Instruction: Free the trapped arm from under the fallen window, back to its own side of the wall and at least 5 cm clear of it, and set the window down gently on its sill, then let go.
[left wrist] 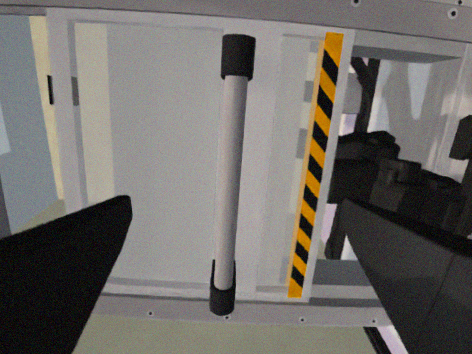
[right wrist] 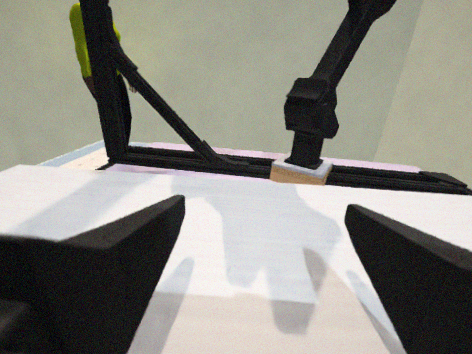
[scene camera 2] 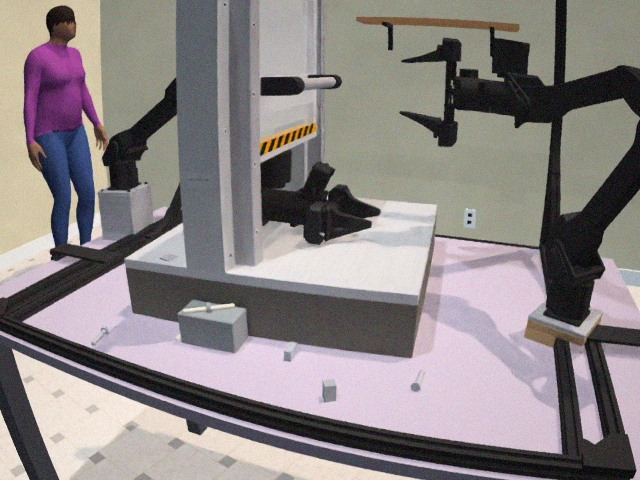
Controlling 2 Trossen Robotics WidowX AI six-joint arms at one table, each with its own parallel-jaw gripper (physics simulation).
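Frame: origin at the left arm's base, x left, y back, z up, level; metres.
Seen in the pictures: left gripper, fingertip midpoint: (left wrist: 238, 207) (scene camera 2: 400, 86); right gripper, fingertip midpoint: (right wrist: 264, 207) (scene camera 2: 376, 218); left arm's base at its link origin: (right wrist: 303, 161) (scene camera 2: 567, 313); right arm's base at its link origin: (scene camera 2: 124, 187).
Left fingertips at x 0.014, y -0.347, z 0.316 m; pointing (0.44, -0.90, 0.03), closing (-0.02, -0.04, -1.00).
Note:
Offsets run from my left fingertips to a thing's top centre. "pt": to the spot under its first point. Level surfaces: height alone.
The window (scene camera 2: 286, 111) (left wrist: 170, 150) stands partly raised in its grey frame (scene camera 2: 199, 155) (left wrist: 260, 312), with a striped lower edge @[pt dx +0.146, dy -0.128, dz -0.093 m] (scene camera 2: 287, 138) (left wrist: 313, 170) and a pale handle bar @[dx +0.109, dy -0.098, dz +0.012 m] (scene camera 2: 321, 82) (left wrist: 232, 175) held by black ends. The right arm (scene camera 2: 283, 206) (left wrist: 365, 175) passes through the opening under it. My right gripper (scene camera 2: 374, 217) (right wrist: 264, 207) is open and empty, low over the white slab top on the picture-right side of the frame. My left gripper (scene camera 2: 402, 86) (left wrist: 238, 207) is open and empty, apart from the handle bar, its fingers one above the other at about the bar's height.
The white slab top @[dz -0.256 m] (scene camera 2: 330, 268) (right wrist: 240, 320) rests on a dark block (scene camera 2: 310, 315). Near it on the table @[dz -0.354 m] (scene camera 2: 206, 369) lie a grey box (scene camera 2: 211, 328) with a pale rod (scene camera 2: 222, 307), small grey blocks @[dx +0.347, dy +0.181, dz -0.330 m] (scene camera 2: 329, 390) @[dx +0.316, dy +0.073, dz -0.339 m] (scene camera 2: 290, 351) and bolts @[dx +0.242, dy +0.239, dz -0.342 m] (scene camera 2: 417, 380) @[dx +0.521, dy -0.149, dz -0.342 m] (scene camera 2: 99, 336). A shelf (scene camera 2: 436, 22) hangs behind.

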